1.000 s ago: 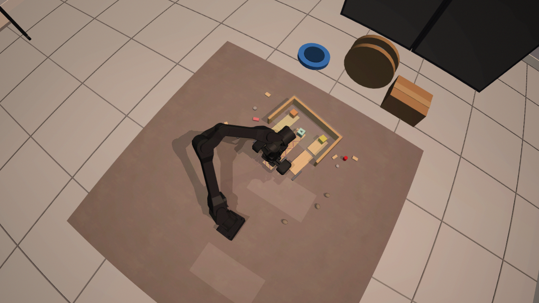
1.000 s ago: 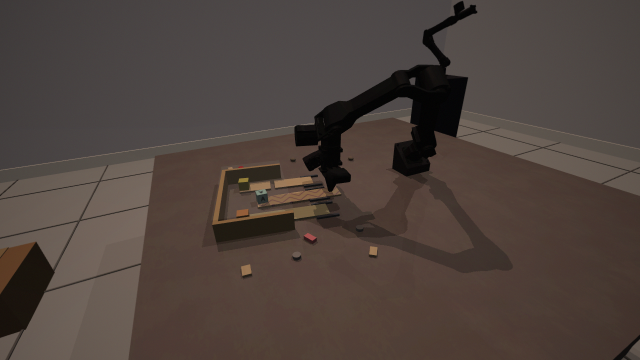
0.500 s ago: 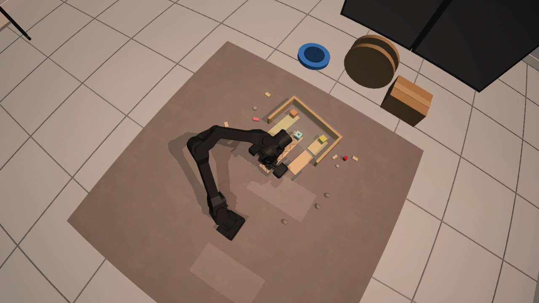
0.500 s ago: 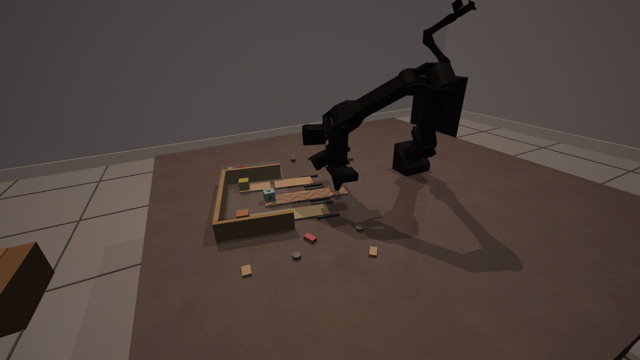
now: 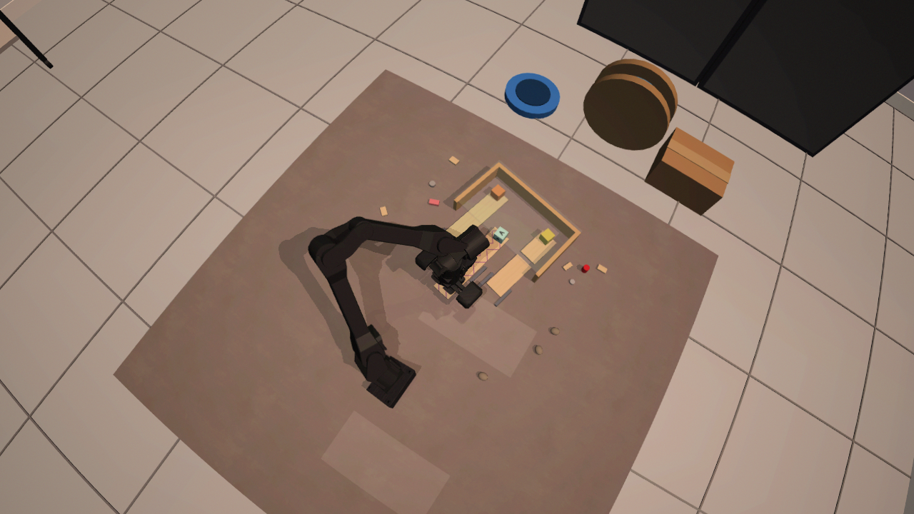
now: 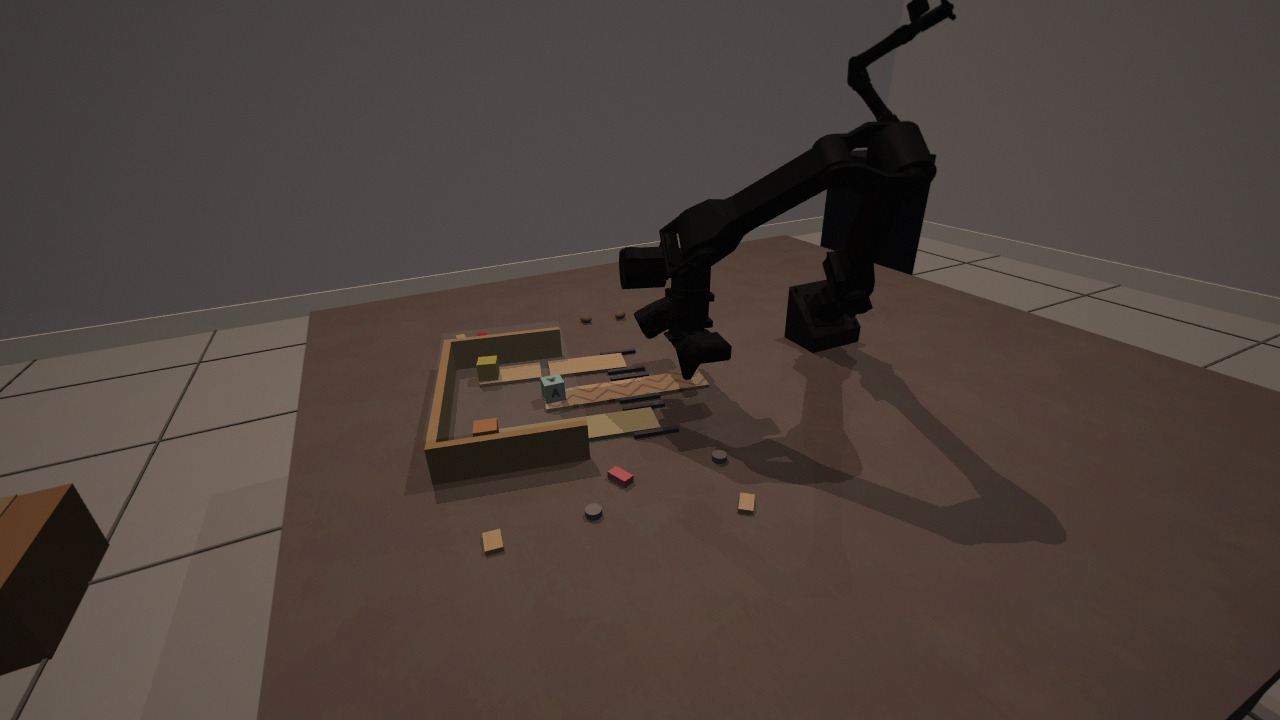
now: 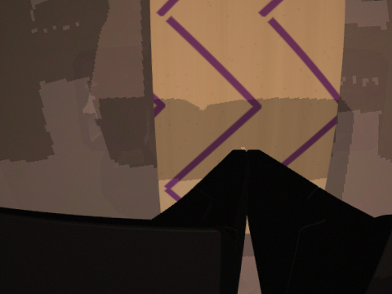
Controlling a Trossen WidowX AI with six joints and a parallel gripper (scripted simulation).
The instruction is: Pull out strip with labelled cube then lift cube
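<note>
Right now my gripper tip is 21 cm short of the pale teal labelled cube, 2 cm to the left of it and 2 cm below it.
</note>
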